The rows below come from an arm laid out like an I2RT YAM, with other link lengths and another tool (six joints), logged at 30 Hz.
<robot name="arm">
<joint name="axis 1" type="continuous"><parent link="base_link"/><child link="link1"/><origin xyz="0.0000 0.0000 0.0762"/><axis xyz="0 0 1"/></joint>
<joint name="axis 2" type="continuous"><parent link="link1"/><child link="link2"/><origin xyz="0.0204 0.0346 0.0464"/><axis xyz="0 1 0"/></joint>
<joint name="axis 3" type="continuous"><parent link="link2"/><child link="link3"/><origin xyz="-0.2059 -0.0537 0.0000"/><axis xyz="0 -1 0"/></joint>
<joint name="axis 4" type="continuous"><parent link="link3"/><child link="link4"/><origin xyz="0.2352 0.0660 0.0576"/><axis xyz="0 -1 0"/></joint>
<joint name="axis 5" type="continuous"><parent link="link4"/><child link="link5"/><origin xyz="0.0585 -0.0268 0.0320"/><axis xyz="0 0 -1"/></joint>
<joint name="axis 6" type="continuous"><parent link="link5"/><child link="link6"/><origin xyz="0.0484 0.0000 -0.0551"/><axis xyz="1 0 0"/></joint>
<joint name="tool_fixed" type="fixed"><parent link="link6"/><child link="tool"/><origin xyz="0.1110 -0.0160 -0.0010" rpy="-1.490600 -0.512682 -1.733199"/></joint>
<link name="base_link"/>
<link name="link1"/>
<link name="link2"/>
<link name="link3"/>
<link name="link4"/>
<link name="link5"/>
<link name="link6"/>
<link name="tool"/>
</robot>
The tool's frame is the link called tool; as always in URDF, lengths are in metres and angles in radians. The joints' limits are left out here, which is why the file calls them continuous.
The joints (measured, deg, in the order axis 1, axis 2, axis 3, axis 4, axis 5, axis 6), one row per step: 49.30 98.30 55.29 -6.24 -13.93 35.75; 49.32 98.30 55.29 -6.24 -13.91 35.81; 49.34 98.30 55.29 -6.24 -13.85 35.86; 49.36 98.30 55.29 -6.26 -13.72 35.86; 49.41 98.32 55.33 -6.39 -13.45 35.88; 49.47 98.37 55.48 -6.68 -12.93 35.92; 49.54 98.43 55.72 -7.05 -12.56 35.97; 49.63 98.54 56.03 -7.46 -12.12 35.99; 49.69 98.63 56.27 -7.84 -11.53 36.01; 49.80 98.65 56.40 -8.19 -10.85 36.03; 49.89 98.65 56.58 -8.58 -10.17 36.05
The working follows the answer.
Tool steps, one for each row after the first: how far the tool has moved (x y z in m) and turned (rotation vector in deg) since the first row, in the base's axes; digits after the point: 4 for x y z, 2 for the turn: -0.0001 0.0000 0.0000 0.00 0.03 -0.04; -0.0001 0.0000 0.0000 -0.01 0.02 -0.09; 0.0001 -0.0002 -0.0001 -0.09 -0.04 -0.16; 0.0003 -0.0006 -0.0004 -0.31 -0.11 -0.30; 0.0009 -0.0014 -0.0006 -0.70 -0.26 -0.61; 0.0014 -0.0017 -0.0005 -1.01 -0.32 -0.81; 0.0019 -0.0020 -0.0003 -1.39 -0.43 -1.02; 0.0028 -0.0028 -0.0004 -1.85 -0.61 -1.36; 0.0035 -0.0039 -0.0007 -2.36 -0.85 -1.70; 0.0043 -0.0050 -0.0006 -2.86 -1.10 -2.05
Tool pose at each row, in the base's axes (x y z in m, rotation vector in deg; rounded; the steps above come from the unrounded poses): 0.2108 0.3163 0.0225 -129.64 53.00 -8.34; 0.2108 0.3164 0.0225 -129.63 53.05 -8.33; 0.2108 0.3164 0.0225 -129.62 53.12 -8.36; 0.2109 0.3162 0.0224 -129.65 53.17 -8.50; 0.2111 0.3158 0.0222 -129.76 53.32 -8.75; 0.2118 0.3150 0.0219 -129.95 53.64 -9.25; 0.2122 0.3146 0.0221 -130.13 53.88 -9.56; 0.2128 0.3143 0.0222 -130.35 54.11 -9.97; 0.2137 0.3135 0.0221 -130.57 54.45 -10.55; 0.2143 0.3124 0.0218 -130.83 54.78 -11.23; 0.2151 0.3114 0.0219 -131.04 55.12 -11.92

